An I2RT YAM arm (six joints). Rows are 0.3 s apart.
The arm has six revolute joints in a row. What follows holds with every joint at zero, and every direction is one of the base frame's. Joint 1 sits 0.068 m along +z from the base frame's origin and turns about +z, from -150 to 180 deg. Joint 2 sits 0.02 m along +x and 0.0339 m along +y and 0.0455 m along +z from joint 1 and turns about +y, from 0 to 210 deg. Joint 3 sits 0.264 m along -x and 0.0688 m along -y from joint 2 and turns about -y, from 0 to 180 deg. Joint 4 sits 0.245 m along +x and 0.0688 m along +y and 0.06 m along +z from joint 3 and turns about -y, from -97 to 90 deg. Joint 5 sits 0.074 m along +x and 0.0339 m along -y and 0.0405 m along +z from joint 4 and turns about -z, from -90 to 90 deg. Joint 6 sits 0.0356 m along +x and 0.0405 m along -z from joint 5 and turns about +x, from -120 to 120 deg. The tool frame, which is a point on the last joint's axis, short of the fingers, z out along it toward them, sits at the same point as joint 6; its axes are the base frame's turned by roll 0, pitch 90 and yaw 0 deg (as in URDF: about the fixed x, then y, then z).
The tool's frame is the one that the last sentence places.
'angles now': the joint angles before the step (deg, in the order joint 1, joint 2, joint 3, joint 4, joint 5, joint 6). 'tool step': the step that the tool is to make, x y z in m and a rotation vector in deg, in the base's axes. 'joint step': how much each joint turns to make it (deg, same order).
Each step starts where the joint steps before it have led.
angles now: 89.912 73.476 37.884 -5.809 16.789 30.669
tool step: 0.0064 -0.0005 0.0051 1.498 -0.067 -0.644
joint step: -1.492 -0.866 0.094 0.712 -0.615 -0.611
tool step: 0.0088 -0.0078 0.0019 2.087 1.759 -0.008
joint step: -2.462 -2.477 -1.783 1.326 -3.077 -0.087
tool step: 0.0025 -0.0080 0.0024 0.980 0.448 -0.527
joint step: -0.788 -2.464 -1.212 -0.369 -0.524 0.264
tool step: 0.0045 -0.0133 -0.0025 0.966 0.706 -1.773
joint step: -1.407 -3.420 -2.735 0.018 -0.179 0.878
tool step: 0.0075 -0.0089 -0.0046 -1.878 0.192 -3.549
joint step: -1.944 -1.319 -1.039 -2.384 1.306 0.959
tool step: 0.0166 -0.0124 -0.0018 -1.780 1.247 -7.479
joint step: -4.558 -1.671 -0.365 -3.945 1.678 2.640
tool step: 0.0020 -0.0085 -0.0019 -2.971 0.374 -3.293
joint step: -0.703 -1.128 0.091 -4.648 2.116 1.590
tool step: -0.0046 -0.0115 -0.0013 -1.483 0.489 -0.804
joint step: 0.688 -3.003 -1.049 -3.886 0.951 1.218
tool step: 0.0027 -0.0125 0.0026 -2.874 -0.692 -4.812
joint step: -1.034 -2.297 0.528 -6.167 3.523 2.035
